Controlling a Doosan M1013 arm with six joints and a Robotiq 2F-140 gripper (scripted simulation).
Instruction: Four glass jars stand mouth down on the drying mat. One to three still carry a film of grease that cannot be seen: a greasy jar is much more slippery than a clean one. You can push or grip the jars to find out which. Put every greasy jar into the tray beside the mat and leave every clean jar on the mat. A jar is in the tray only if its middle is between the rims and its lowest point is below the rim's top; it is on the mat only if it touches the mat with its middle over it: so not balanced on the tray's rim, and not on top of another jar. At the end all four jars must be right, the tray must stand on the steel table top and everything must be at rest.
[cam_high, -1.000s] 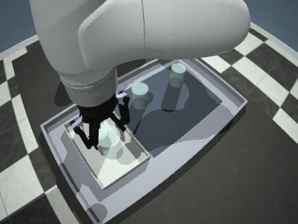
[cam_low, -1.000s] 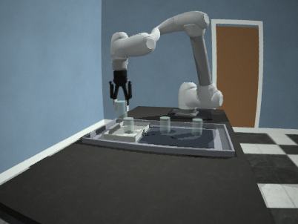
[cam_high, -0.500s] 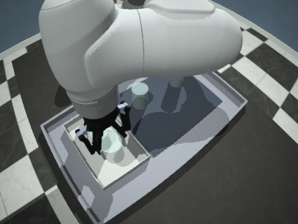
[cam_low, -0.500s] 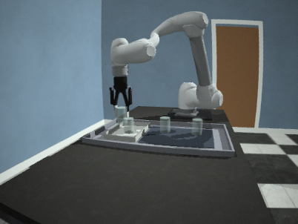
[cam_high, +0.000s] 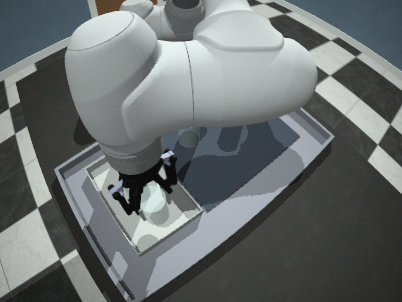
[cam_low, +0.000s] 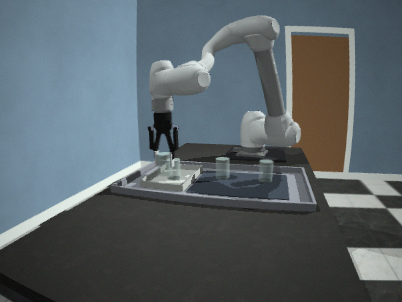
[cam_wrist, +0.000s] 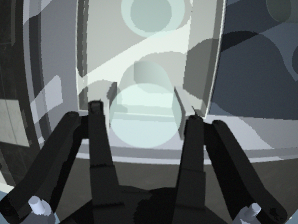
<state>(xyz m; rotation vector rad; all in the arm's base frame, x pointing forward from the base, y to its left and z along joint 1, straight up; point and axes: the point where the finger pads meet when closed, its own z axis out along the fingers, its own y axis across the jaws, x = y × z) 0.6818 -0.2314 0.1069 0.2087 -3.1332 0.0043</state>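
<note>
My hand is 90 mm past the tray, 10 mm to the left of it and 110 mm above it. The rest, counted from my hand: drying mat: 140 mm behind, 300 mm to the left, 120 mm below; steel table top: 110 mm behind, 200 mm to the left, 120 mm below.
</note>
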